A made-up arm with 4 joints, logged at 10 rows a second.
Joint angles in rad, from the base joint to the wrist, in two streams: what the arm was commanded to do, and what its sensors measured. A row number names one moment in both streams.
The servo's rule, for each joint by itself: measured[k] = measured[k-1] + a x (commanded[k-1-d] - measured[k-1]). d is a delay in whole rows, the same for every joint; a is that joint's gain. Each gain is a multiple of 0.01, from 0.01 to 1. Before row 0 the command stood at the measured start. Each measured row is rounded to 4 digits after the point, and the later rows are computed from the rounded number. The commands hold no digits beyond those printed.
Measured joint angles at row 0: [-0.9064 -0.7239 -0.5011 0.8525]
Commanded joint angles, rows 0 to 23: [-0.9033 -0.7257 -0.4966 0.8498]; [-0.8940 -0.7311 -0.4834 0.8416]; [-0.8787 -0.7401 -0.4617 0.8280]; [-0.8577 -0.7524 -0.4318 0.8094]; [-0.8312 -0.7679 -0.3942 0.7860]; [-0.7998 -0.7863 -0.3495 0.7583]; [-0.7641 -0.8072 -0.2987 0.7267]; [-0.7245 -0.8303 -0.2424 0.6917]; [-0.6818 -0.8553 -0.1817 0.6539]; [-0.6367 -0.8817 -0.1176 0.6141]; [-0.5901 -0.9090 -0.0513 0.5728]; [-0.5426 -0.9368 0.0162 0.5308]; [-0.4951 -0.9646 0.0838 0.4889]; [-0.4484 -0.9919 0.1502 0.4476]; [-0.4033 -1.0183 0.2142 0.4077]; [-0.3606 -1.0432 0.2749 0.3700]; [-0.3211 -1.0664 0.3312 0.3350]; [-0.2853 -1.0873 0.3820 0.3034]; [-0.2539 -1.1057 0.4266 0.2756]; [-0.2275 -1.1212 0.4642 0.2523]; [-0.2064 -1.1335 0.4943 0.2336]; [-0.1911 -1.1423 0.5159 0.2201]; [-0.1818 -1.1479 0.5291 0.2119]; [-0.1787 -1.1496 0.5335 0.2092]
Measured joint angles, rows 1 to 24: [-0.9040 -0.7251 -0.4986 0.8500]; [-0.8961 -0.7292 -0.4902 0.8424]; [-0.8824 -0.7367 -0.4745 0.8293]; [-0.8629 -0.7475 -0.4510 0.8112]; [-0.8379 -0.7616 -0.4198 0.7883]; [-0.8078 -0.7786 -0.3811 0.7610]; [-0.7733 -0.7983 -0.3358 0.7298]; [-0.7347 -0.8204 -0.2844 0.6951]; [-0.6929 -0.8445 -0.2279 0.6576]; [-0.6485 -0.8702 -0.1672 0.6180]; [-0.6024 -0.8970 -0.1035 0.5769]; [-0.5552 -0.9245 -0.0377 0.5349]; [-0.5077 -0.9522 0.0291 0.4930]; [-0.4609 -0.9796 0.0957 0.4517]; [-0.4154 -1.0063 0.1609 0.4117]; [-0.3721 -1.0318 0.2236 0.3738]; [-0.3318 -1.0557 0.2828 0.3385]; [-0.2951 -1.0775 0.3374 0.3066]; [-0.2626 -1.0970 0.3865 0.2784]; [-0.2349 -1.1137 0.4292 0.2546]; [-0.2124 -1.1274 0.4650 0.2355]; [-0.1956 -1.1377 0.4930 0.2215]; [-0.1847 -1.1447 0.5129 0.2128]; [-0.1800 -1.1481 0.5242 0.2095]
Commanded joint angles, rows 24 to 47: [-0.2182 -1.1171 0.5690 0.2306]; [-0.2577 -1.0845 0.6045 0.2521]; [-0.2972 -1.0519 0.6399 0.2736]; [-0.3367 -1.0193 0.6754 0.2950]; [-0.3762 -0.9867 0.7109 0.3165]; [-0.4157 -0.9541 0.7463 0.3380]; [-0.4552 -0.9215 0.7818 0.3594]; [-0.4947 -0.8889 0.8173 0.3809]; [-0.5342 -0.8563 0.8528 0.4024]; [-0.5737 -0.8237 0.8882 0.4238]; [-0.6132 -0.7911 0.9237 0.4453]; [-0.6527 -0.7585 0.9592 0.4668]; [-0.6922 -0.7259 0.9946 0.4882]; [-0.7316 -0.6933 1.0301 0.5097]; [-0.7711 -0.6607 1.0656 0.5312]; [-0.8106 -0.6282 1.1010 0.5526]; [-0.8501 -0.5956 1.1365 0.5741]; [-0.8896 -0.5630 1.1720 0.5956]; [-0.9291 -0.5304 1.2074 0.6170]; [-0.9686 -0.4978 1.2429 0.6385]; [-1.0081 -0.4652 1.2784 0.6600]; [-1.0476 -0.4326 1.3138 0.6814]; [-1.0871 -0.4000 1.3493 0.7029]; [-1.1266 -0.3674 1.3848 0.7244]
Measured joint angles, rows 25 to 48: [-0.2102 -1.1267 0.5488 0.2287]; [-0.2477 -1.0976 0.5794 0.2500]; [-0.2868 -1.0661 0.6127 0.2715]; [-0.3262 -1.0338 0.6472 0.2929]; [-0.3657 -1.0013 0.6822 0.3144]; [-0.4052 -0.9687 0.7175 0.3359]; [-0.4447 -0.9361 0.7529 0.3573]; [-0.4842 -0.9035 0.7883 0.3788]; [-0.5237 -0.8709 0.8238 0.4003]; [-0.5632 -0.8383 0.8592 0.4217]; [-0.6027 -0.8057 0.8947 0.4432]; [-0.6422 -0.7731 0.9302 0.4647]; [-0.6817 -0.7405 0.9656 0.4861]; [-0.7211 -0.7079 1.0011 0.5076]; [-0.7606 -0.6753 1.0366 0.5291]; [-0.8001 -0.6428 1.0720 0.5505]; [-0.8396 -0.6102 1.1075 0.5720]; [-0.8791 -0.5776 1.1430 0.5935]; [-0.9186 -0.5450 1.1784 0.6149]; [-0.9581 -0.5124 1.2139 0.6364]; [-0.9976 -0.4798 1.2494 0.6579]; [-1.0371 -0.4472 1.2848 0.6793]; [-1.0766 -0.4146 1.3203 0.7008]; [-1.1161 -0.3820 1.3558 0.7223]
